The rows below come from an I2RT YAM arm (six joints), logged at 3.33 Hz.
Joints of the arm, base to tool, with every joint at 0 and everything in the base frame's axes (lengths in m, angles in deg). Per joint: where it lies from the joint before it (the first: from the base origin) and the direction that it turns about. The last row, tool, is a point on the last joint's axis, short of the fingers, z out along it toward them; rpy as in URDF.
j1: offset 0 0 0.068 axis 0 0 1
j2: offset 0.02 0.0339 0.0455 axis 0 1 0
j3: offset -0.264 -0.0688 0 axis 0 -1 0
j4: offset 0.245 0.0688 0.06 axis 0 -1 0
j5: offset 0.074 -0.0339 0.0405 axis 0 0 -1
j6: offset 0.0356 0 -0.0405 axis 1 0 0
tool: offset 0 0 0 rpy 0 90 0
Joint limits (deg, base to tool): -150..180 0..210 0..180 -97..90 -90..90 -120..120
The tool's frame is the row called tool.
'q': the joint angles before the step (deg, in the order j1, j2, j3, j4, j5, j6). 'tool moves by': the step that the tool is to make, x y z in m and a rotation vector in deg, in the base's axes. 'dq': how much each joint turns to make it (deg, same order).
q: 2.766 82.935 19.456 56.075 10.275 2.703
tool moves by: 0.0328 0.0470 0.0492 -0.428 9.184 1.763
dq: 9.670 -3.204 17.291 -30.290 7.530 2.524
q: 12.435 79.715 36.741 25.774 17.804 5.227
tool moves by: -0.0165 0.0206 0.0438 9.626 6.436 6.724
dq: 3.992 -7.441 8.117 -21.831 -6.384 9.591
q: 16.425 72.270 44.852 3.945 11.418 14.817
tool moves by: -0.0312 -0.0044 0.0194 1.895 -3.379 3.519
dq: 0.625 -9.271 -2.578 -2.862 -3.000 -0.285
